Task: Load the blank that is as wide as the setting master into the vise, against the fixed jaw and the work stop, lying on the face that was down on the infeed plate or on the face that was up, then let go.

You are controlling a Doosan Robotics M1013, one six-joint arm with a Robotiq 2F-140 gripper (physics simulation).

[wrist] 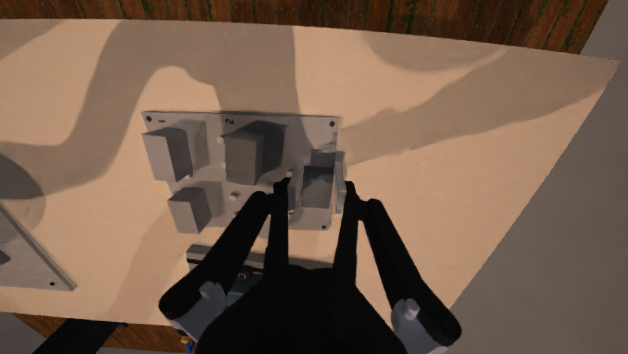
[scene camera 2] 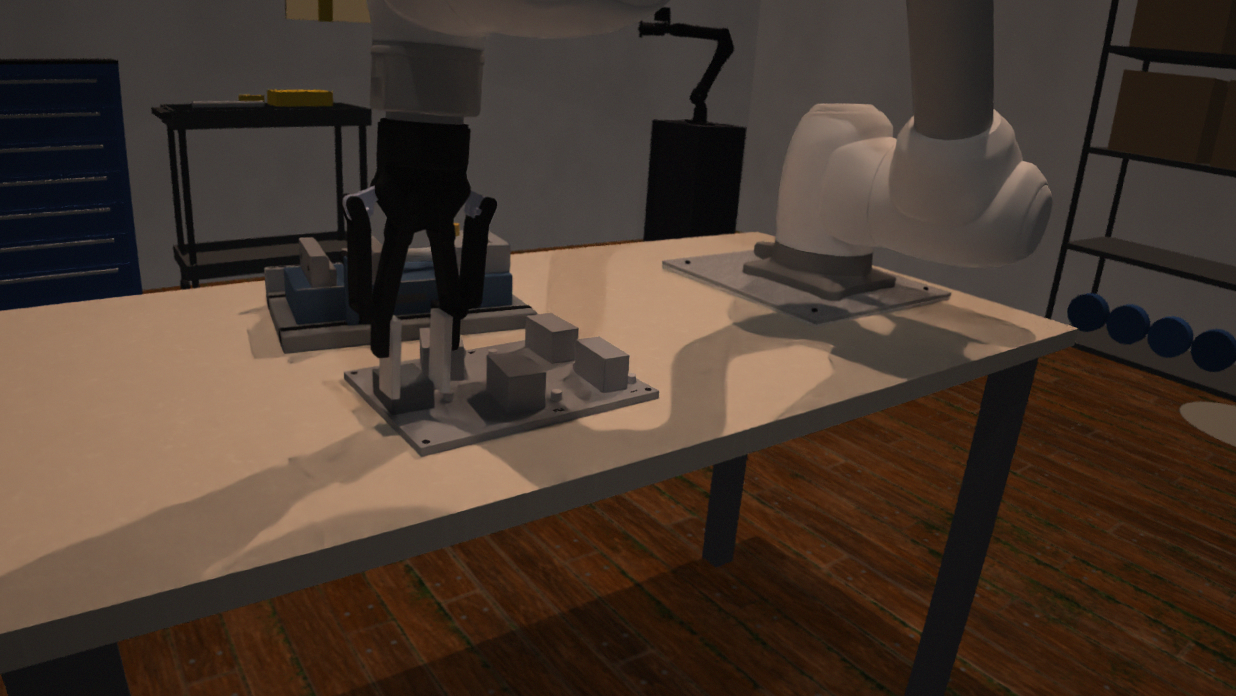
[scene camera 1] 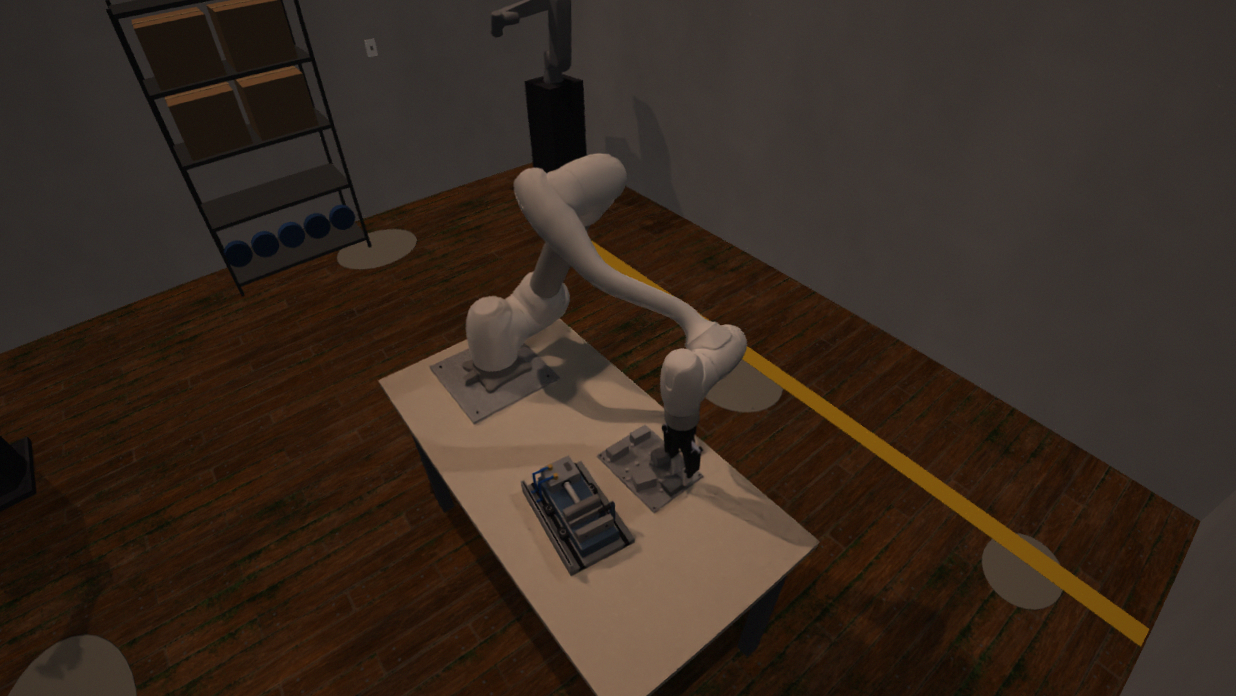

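Where they show: gripper, fingertip midpoint: (wrist: 318, 170) (scene camera 2: 414, 390) (scene camera 1: 681, 477); arm's base at its link origin: (scene camera 2: 818, 278) (scene camera 1: 497, 368).
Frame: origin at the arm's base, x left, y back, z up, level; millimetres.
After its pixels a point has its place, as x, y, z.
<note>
My gripper (scene camera 1: 680, 466) @[114, -758, 18] (scene camera 2: 417, 361) @[114, -758, 18] (wrist: 318, 170) @[114, -758, 18] points down and is shut on a dark grey block (scene camera 2: 409, 390) @[110, -761, 17] (wrist: 317, 194) @[79, -756, 21] at a corner of the infeed plate (scene camera 2: 449, 429) @[160, -748, -4] (wrist: 311, 129) @[164, -749, -4]. The light finger pads stand on two opposite sides of the block, which appears to rest on the plate. The vise (scene camera 1: 577, 511) @[-194, -674, 78] (scene camera 2: 315, 298) @[-138, -753, 37] (wrist: 240, 291) @[-107, -614, 45] stands beside the plate, with a blue body and light jaws; the arm and gripper hide part of it in the wrist view. I cannot tell which piece is the setting master.
Other grey blocks on the plate are one by mark 1 (scene camera 2: 596, 363) @[152, -580, 21] (wrist: 159, 156) @[144, -565, 32], one by mark 2 (scene camera 2: 516, 384) @[161, -680, 24] (wrist: 242, 157) @[140, -667, 32], a smaller one (scene camera 2: 549, 338) @[72, -579, 23] (wrist: 186, 215) @[55, -567, 32], and one (scene camera 2: 428, 345) @[50, -710, 32] close behind the fingers. Low pins stand between them. The arm's base plate (scene camera 1: 475, 406) @[-156, -104, 1] lies farther along the table.
</note>
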